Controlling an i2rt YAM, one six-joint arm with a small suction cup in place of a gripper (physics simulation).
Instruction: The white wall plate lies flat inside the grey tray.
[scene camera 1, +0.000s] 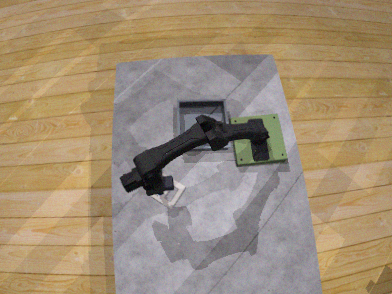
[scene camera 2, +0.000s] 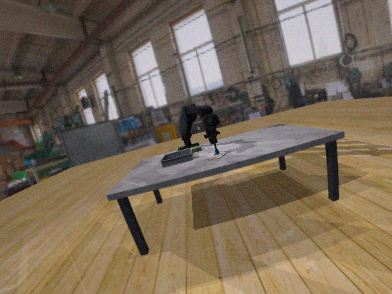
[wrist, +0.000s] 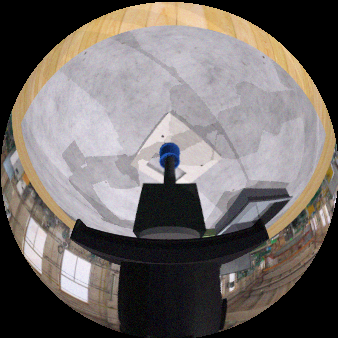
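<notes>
The white wall plate (scene camera 1: 179, 188) (scene camera 2: 219, 155) (wrist: 195, 148) lies flat on the grey table, a square with a rectangular opening in its middle. It lies apart from the grey tray (scene camera 1: 202, 101) (scene camera 2: 177, 158) (wrist: 252, 197), which is empty. My blue suction cup (scene camera 2: 216, 151) (wrist: 169, 156) points down over the plate, at the edge of its opening. It is very close to the plate's surface; I cannot tell whether it touches. Nothing hangs from the cup. In scene camera 1 the arm's wrist (scene camera 1: 149, 178) hides the cup and part of the plate.
The arm stands on a green base plate (scene camera 1: 276, 137) (scene camera 2: 196, 148) right beside the tray. The arm's links reach across the tray's near corner. The table (scene camera 1: 224, 248) (scene camera 2: 282, 137) (wrist: 94, 94) stands on a wooden floor.
</notes>
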